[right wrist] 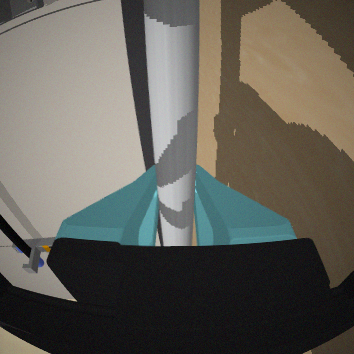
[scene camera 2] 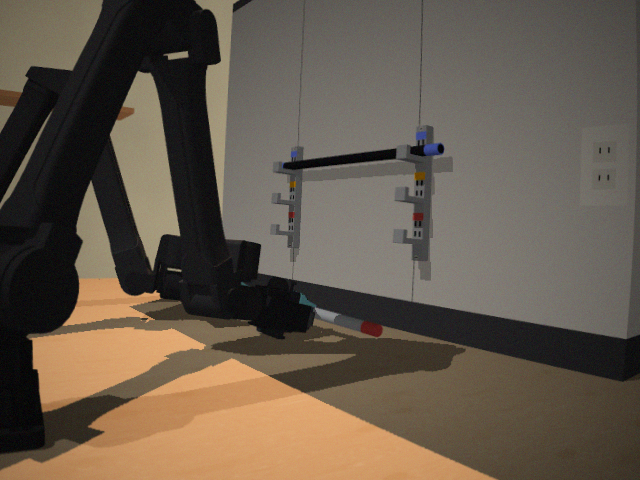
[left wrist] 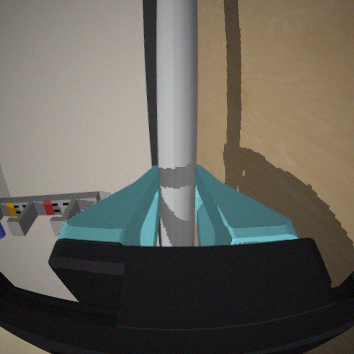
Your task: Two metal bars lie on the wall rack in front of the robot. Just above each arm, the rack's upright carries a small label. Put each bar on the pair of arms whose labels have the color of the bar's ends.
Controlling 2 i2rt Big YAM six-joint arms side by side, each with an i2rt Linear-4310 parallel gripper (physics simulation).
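Places are measured from the left arm's base along level axes (x ahead, y left, z up), in metres.
Pixels of known places: left gripper, fingertip midpoint: (left wrist: 176, 174); right gripper, fingertip midpoint: (right wrist: 175, 174) (scene camera 2: 313, 311).
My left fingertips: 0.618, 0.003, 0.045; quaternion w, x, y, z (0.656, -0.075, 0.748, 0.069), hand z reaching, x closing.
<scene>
Behind a point stands the place of what it marks, as x, y, z.
The black bar (scene camera 2: 351, 158) @(0.790, -0.064, 0.340) (right wrist: 11, 233) @(0.736, 0.083, 0.332) with blue ends lies on the top arms of the wall rack (scene camera 2: 421, 251) (left wrist: 89, 198), under the blue labels (scene camera 2: 421, 135) @(0.873, -0.217, 0.372). The middle arms under orange labels (scene camera 2: 419, 176) @(0.872, -0.215, 0.296) and the bottom arms under red labels (scene camera 2: 417, 216) (left wrist: 48, 207) hold no bar. The light grey bar (scene camera 2: 326, 314) @(0.705, -0.213, 0.042) (left wrist: 177, 100) @(0.621, -0.043, 0.045) (right wrist: 172, 75) @(0.705, -0.216, 0.038) has a red end (scene camera 2: 371, 329) @(0.752, -0.312, 0.035) and is low, near the wall's foot, below the rack. My left gripper (left wrist: 176, 174) @(0.618, 0.003, 0.045) and my right gripper (right wrist: 175, 174) @(0.697, -0.151, 0.037) are both shut on it. Its far end is hidden in scene camera 2.
The wall (scene camera 2: 506, 206) @(0.956, -0.368, 0.241) stands behind the rack, with a dark baseboard (scene camera 2: 465, 330) @(0.931, -0.305, 0.027) at its foot. A socket plate (scene camera 2: 589, 191) @(1.008, -0.497, 0.263) is on the wall to the right. The arms cast shadows on the wooden surface (scene camera 2: 310, 439) @(0.568, -0.634, 0.000). A brown shelf (scene camera 2: 125, 112) shows at the left.
</scene>
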